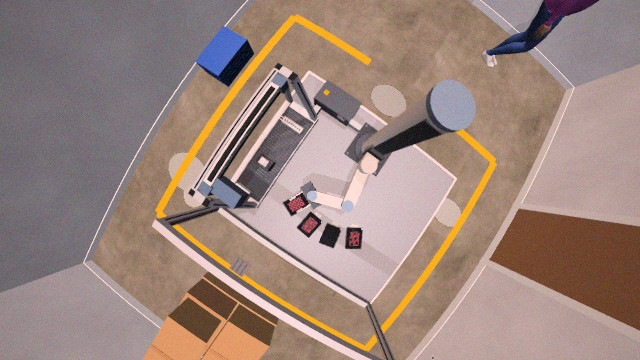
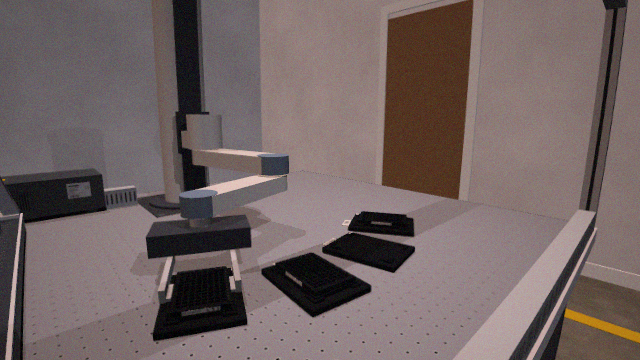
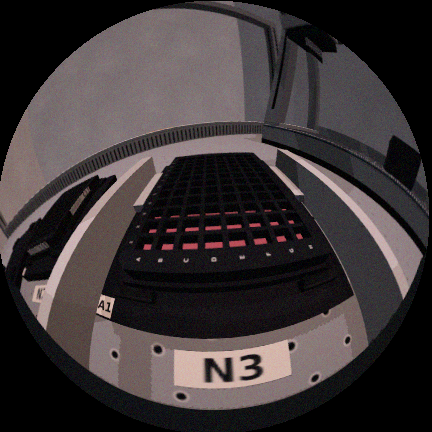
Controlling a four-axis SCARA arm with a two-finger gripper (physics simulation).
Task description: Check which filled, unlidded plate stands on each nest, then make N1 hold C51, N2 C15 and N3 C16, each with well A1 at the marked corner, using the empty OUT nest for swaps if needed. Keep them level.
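Places are measured from the arm's base along level axes (x back, y up, z left), in centimetres.
Pixels of known places: gripper, fingertip midpoint: [image 1: 293,206] [image 2: 201,291] [image 3: 215,159].
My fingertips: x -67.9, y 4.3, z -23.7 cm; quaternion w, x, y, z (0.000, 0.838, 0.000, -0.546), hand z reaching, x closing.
For each thing: its top centre in the pictures, then the offset to it from my fingertips. "*": a spot on its surface instead.
- black filled plate, top centre: [image 3: 217,177] [image 2: 201,286] [image 1: 296,204] dx +2.2, dy -0.4, dz +1.0 cm
- nest N3, top centre: [image 3: 218,188] [image 2: 201,291] [image 1: 296,204] dx +2.2, dy -1.3, dz +0.9 cm
- nest's A1 tag, surface spot: [image 3: 105,305] * dx +6.9, dy -1.8, dz +8.9 cm
- second filled plate, top centre: [image 3: 58,206] [image 2: 313,269] [image 1: 309,225] dx -5.1, dy -0.4, dz +17.9 cm
- nest, top centre: [image 2: 369,244] [image 1: 330,236] dx -3.4, dy -1.3, dz +35.5 cm
- third filled plate, top centre: [image 2: 382,217] [image 1: 354,239] dx +4.9, dy -0.4, dz +51.6 cm
- dark box, surface spot: [image 2: 55,192] * dx +71.4, dy +4.6, dz -13.6 cm
A black filled plate [image 1: 296,204] [image 2: 200,290] [image 3: 215,200] with red wells sits level on nest N3 [image 2: 200,328] [image 3: 220,320]. Its row letter A is on the side of the nest's A1 tag [image 3: 105,305]. Its front label is too blurred to read surely. My gripper [image 2: 200,287] [image 3: 215,159] is shut on this plate, one finger pad against each long side. A second filled plate [image 1: 309,224] [image 2: 315,272] stands on the neighbouring nest. The nest [image 1: 330,235] [image 2: 370,250] beyond that is empty. A third filled plate [image 1: 354,238] [image 2: 382,219] stands on the farthest nest. Their labels are unreadable.
A framed deck machine [image 1: 270,150] stands beside the N3 side of the table. A dark box [image 1: 337,102] [image 2: 55,192] stands near the arm's column [image 1: 410,125] [image 2: 165,100]. A rail [image 2: 540,285] runs along the table edge. A person [image 1: 537,30] stands off the table.
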